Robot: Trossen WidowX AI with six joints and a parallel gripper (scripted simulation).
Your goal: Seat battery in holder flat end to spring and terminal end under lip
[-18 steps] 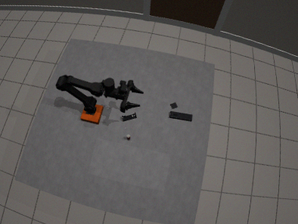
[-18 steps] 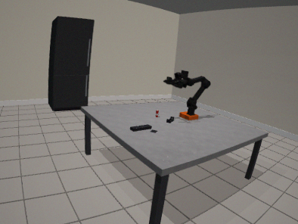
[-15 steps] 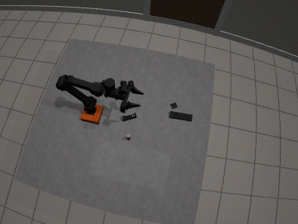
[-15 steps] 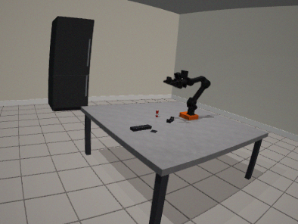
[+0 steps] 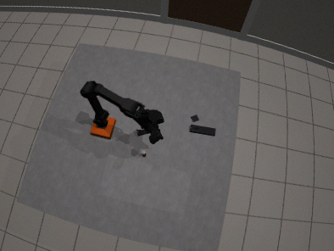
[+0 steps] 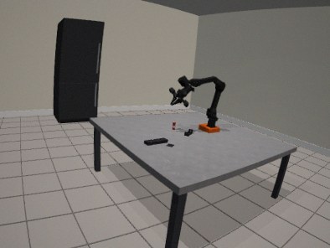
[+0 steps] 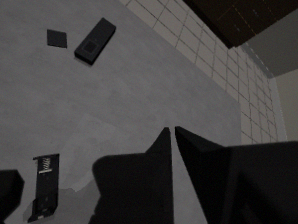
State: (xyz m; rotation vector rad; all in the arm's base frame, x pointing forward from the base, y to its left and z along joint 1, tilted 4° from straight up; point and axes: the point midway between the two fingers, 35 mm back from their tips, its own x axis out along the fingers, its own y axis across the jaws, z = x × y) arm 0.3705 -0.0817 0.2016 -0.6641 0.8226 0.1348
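My gripper tip is now 9 cm past the battery, 5 cm to the left of it and 18 cm above it. Round my gripper tip: black piece 16 cm ahead, 25 cm to the left, 21 cm below.
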